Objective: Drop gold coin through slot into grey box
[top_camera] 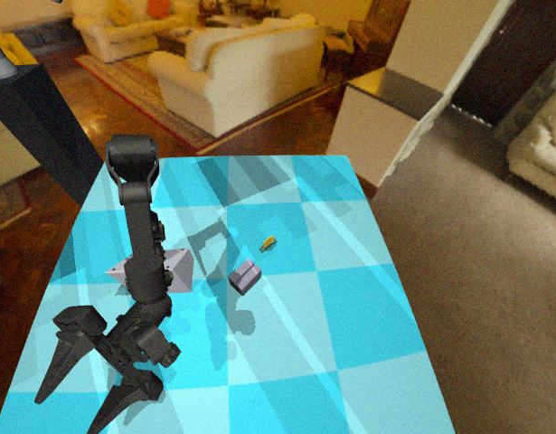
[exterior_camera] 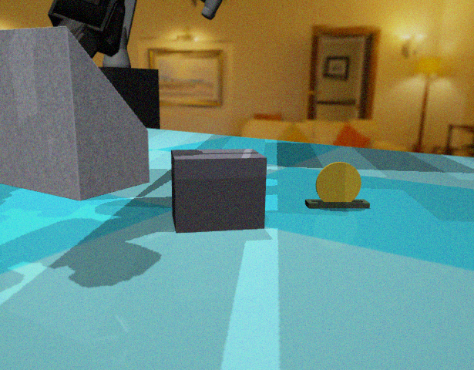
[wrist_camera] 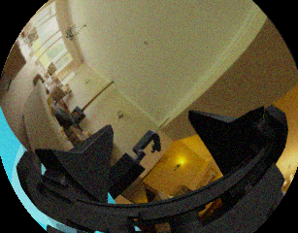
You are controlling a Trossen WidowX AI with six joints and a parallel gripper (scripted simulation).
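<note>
My gripper tip is now 270 mm short of the gold coin, 470 mm to the right of it and 400 mm above it.
</note>
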